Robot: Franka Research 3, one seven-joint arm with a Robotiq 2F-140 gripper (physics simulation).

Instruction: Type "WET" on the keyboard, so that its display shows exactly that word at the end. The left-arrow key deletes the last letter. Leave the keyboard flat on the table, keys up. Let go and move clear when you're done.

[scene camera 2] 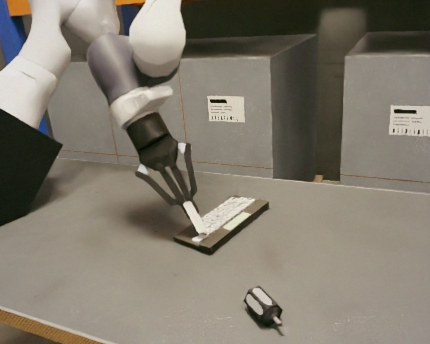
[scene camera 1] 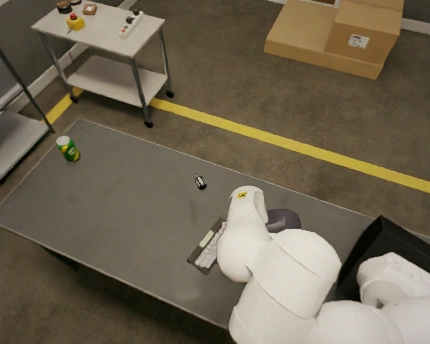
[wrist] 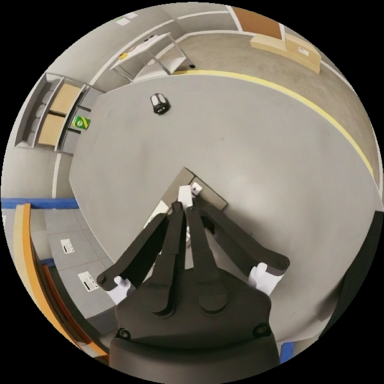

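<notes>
The keyboard (scene camera 1: 204,248) (scene camera 2: 260,206) (wrist: 176,186) lies flat on the table, keys up. Its pale display (scene camera 1: 206,238) (scene camera 2: 237,221) (wrist: 158,212) is partly covered by a finger in the wrist view, and I cannot read its text in any view. My gripper (scene camera 2: 201,233) (wrist: 185,193) is shut and empty. It leans down at a slant, with its white fingertips at the keys near one end of the keyboard, beside a key with a small dark mark (wrist: 196,188). I cannot tell which key is under the tips or whether it is pressed. The arm hides the gripper in scene camera 1.
A small black and white tool (scene camera 1: 200,182) (scene camera 2: 261,305) (wrist: 159,103) lies apart from the keyboard. A green can (scene camera 1: 68,149) (wrist: 81,123) stands toward the table's far-left corner in scene camera 1. A black box (scene camera 1: 367,250) (scene camera 2: 25,167) (wrist: 357,272) is near the arm's base.
</notes>
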